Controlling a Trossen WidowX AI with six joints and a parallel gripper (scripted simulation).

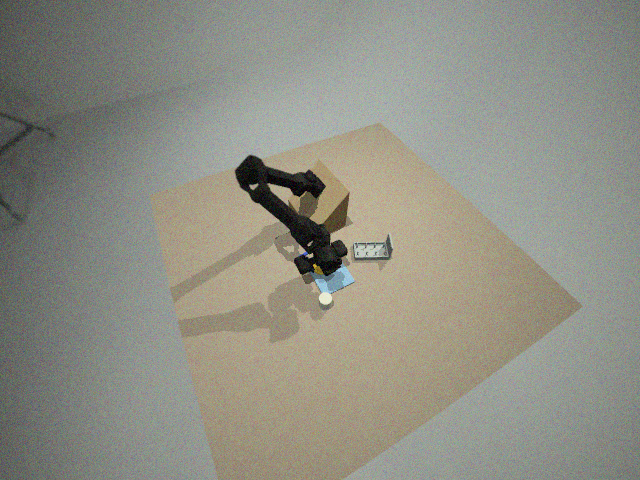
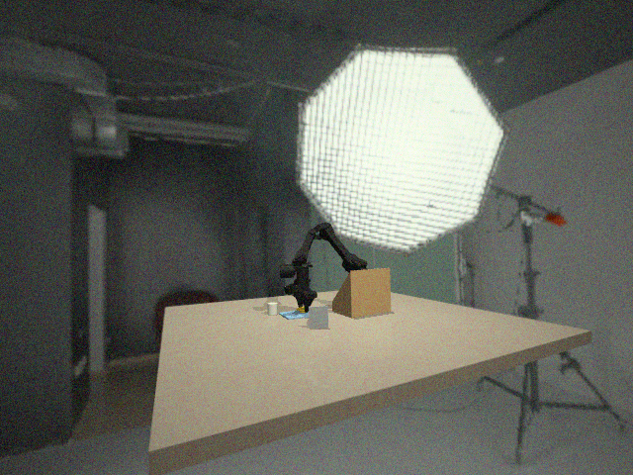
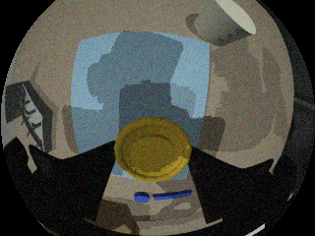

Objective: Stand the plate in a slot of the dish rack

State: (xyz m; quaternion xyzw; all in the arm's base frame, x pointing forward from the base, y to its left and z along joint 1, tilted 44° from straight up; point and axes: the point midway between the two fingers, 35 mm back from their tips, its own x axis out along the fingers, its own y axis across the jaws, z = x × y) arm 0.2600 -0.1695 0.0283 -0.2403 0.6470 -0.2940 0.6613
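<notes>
My gripper tip is now 3 cm short of the light blue mat and 2 cm to the right of it. From my gripper tip the other things lie so: blue spoon (9 cm behind, 1 cm to the right); plate (1 cm above); white cup (13 cm ahead, 6 cm to the right, 2 cm above).
</notes>
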